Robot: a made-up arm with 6 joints.
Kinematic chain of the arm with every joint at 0, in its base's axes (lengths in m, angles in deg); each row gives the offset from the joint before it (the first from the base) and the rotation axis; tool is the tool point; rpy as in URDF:
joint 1: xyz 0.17 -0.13 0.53 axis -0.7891 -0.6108 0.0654
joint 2: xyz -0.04 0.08 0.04 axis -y
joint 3: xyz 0.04 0.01 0 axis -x
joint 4: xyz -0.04 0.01 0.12 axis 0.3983 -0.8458 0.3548
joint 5: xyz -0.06 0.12 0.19 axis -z
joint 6: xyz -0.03 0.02 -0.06 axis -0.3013 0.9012 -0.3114
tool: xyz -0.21 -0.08 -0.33 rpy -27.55 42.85 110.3
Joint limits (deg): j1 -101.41..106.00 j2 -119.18..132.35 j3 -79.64..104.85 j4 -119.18..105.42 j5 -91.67..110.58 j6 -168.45..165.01
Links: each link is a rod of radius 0.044 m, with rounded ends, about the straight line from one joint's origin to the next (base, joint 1, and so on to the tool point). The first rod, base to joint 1, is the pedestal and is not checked.
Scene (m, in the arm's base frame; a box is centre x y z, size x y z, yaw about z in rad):
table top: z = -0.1
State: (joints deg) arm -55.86 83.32 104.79 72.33 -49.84 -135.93
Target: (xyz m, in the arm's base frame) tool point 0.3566 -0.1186 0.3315
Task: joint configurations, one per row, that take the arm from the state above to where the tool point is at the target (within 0.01 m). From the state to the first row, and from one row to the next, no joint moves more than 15 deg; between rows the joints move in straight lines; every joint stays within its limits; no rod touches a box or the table.
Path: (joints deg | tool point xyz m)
1: -52.28 82.72 104.80 67.91 -58.21 -122.27 | 0.3007 0.2760 0.2449
2: -48.70 82.12 104.81 63.50 -66.57 -108.61 | 0.3416 0.1729 0.2245
3: -45.12 81.52 104.83 59.08 -74.94 -94.95 | 0.3631 0.0650 0.2328
4: -41.54 80.91 104.84 54.67 -83.30 -81.29 | 0.3668 -0.0356 0.2696
5: -37.96 80.31 104.85 50.25 -91.67 -67.63 | 0.3566 -0.1186 0.3315

